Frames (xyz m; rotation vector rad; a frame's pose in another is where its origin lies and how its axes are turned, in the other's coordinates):
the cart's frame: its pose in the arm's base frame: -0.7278 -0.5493 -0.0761 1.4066 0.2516 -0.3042
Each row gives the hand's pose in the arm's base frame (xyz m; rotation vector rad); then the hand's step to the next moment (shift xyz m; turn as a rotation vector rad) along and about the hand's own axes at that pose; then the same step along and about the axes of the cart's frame.
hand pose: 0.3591 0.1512 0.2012 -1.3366 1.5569 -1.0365
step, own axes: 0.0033 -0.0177 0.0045 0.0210 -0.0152 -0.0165
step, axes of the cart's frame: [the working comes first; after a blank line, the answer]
step, axes of the arm's base frame: 0.0096 -0.0054 0.0150 -0.0128 -0.0211 0.0183

0.0040 0.0165 0.0074 -0.0171 0.0095 0.0237
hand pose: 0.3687 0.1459 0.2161 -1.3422 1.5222 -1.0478
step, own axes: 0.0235 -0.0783 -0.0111 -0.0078 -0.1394 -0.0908
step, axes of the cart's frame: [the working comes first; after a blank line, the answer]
step, axes of the arm's base frame: 0.0111 -0.0290 0.0764 -0.0437 0.0021 0.1607

-0.0147 0.0707 0.0399 -0.0971 0.1335 0.0221
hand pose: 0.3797 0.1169 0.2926 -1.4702 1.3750 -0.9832
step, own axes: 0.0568 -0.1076 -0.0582 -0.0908 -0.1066 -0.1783
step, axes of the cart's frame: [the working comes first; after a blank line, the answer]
step, axes of the arm's base frame: -0.0176 -0.0601 0.1195 -0.1432 0.0777 0.1577

-0.0546 0.0961 0.0773 -0.1936 0.1057 -0.0524
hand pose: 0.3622 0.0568 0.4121 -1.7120 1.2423 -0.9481
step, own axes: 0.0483 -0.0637 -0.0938 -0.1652 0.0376 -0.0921
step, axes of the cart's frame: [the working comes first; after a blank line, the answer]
step, axes of the arm's base frame: -0.0498 -0.0503 0.1009 -0.1357 0.1360 -0.0164

-0.0789 0.0688 0.0651 -0.1293 -0.0448 -0.1359
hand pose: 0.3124 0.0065 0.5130 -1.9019 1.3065 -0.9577
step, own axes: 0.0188 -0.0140 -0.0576 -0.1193 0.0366 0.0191
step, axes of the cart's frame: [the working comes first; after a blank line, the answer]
step, axes of the arm's base frame: -0.0369 -0.0190 0.0463 -0.0308 0.1035 -0.0654

-0.0496 0.0271 0.0259 -0.0121 -0.0573 -0.1118
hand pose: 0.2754 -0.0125 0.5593 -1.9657 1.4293 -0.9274
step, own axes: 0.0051 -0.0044 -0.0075 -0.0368 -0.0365 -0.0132
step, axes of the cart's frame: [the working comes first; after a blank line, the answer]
step, axes of the arm's base frame: -0.0023 -0.0037 0.0091 0.0036 0.0456 0.0277

-0.0051 0.0071 0.0051 -0.0090 0.0331 -0.0411
